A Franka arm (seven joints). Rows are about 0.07 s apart.
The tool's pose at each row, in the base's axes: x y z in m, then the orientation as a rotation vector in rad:
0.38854 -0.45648 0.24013 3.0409 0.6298 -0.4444
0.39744 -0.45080 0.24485 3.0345 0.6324 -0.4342
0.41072 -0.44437 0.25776 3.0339 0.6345 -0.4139
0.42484 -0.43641 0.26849 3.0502 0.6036 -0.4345
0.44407 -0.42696 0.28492 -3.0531 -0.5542 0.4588
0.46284 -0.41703 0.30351 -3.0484 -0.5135 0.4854
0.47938 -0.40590 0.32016 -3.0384 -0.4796 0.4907
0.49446 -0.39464 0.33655 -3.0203 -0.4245 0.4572
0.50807 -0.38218 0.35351 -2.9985 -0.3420 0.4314
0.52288 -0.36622 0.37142 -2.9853 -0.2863 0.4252
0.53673 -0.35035 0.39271 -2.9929 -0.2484 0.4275
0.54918 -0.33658 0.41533 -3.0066 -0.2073 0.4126
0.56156 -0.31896 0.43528 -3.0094 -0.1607 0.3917
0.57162 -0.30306 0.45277 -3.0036 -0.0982 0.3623
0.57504 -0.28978 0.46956 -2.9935 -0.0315 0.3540
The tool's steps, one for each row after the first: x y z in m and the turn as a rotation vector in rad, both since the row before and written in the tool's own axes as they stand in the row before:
0.00873 -0.00200 -0.00731 -0.0084 0.0043 -0.0014
0.01069 -0.00126 -0.01639 -0.0056 0.0120 -0.0009
0.01279 -0.00214 -0.01448 0.0174 -0.0090 0.0195
0.01617 -0.00240 -0.02149 0.0140 -0.0135 0.0300
0.01494 -0.00392 -0.02362 0.0141 -0.0156 0.0237
0.01343 -0.00632 -0.02131 0.0179 -0.0018 0.0180
0.01208 -0.00748 -0.02052 0.0323 0.0245 0.0279
0.01117 -0.01006 -0.02005 0.0402 0.0208 0.0453
0.01278 -0.01463 -0.02043 0.0239 0.0066 0.0322
0.01061 -0.01605 -0.02295 -0.0009 0.0002 0.0257
0.00815 -0.01462 -0.02400 -0.0055 0.0117 0.0279
0.00922 -0.01820 -0.02110 0.0058 0.0155 0.0293
0.00718 -0.01682 -0.01804 0.0160 0.0214 0.0381
0.00044 -0.01503 -0.01562 0.0174 0.0076 0.0418

